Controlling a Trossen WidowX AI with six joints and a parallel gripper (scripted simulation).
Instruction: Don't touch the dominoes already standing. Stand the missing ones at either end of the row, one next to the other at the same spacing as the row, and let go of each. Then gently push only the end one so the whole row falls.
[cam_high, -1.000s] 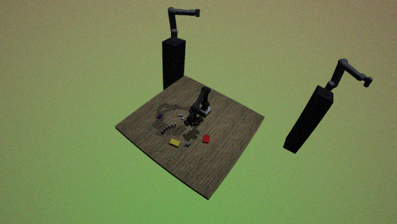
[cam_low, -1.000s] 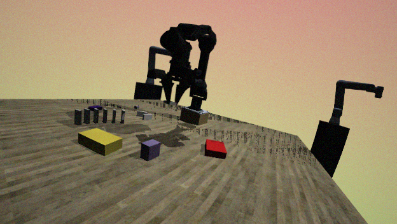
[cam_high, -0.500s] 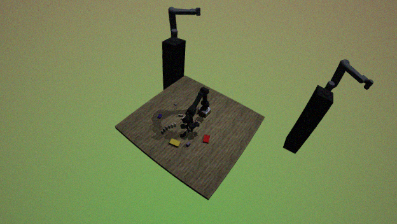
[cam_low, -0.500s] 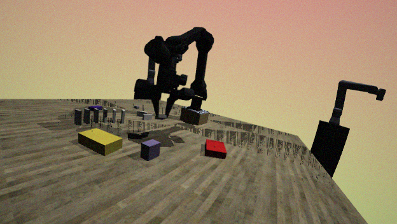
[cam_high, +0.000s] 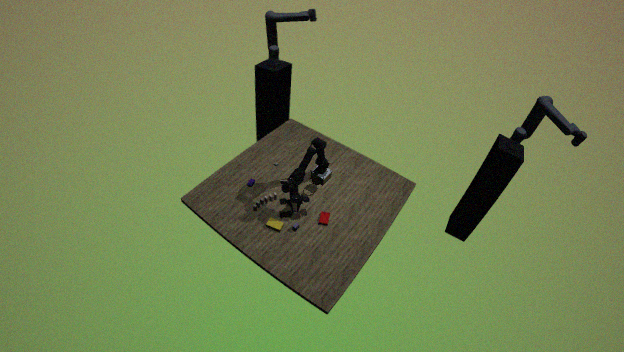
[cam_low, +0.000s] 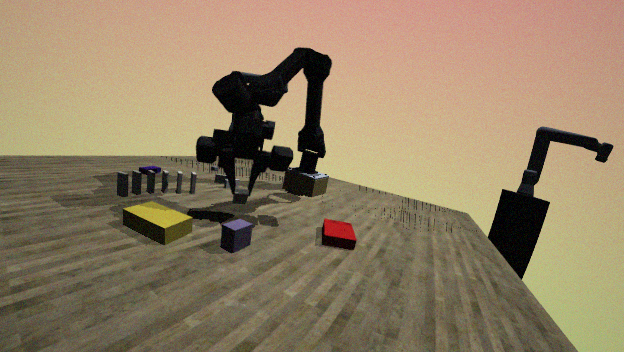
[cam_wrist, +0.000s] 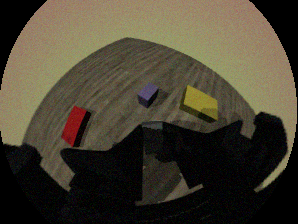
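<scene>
Right now the lilac cube is 60 mm ahead of my gripper tip, 50 mm to the left of it and 40 mm below it. Round my gripper tip: dark blue block (440 mm to the right, 70 mm behind, 60 mm below); yellow block (130 mm ahead, 70 mm to the right, 50 mm below); red block (160 mm to the left, 110 mm behind, 50 mm below).
</scene>
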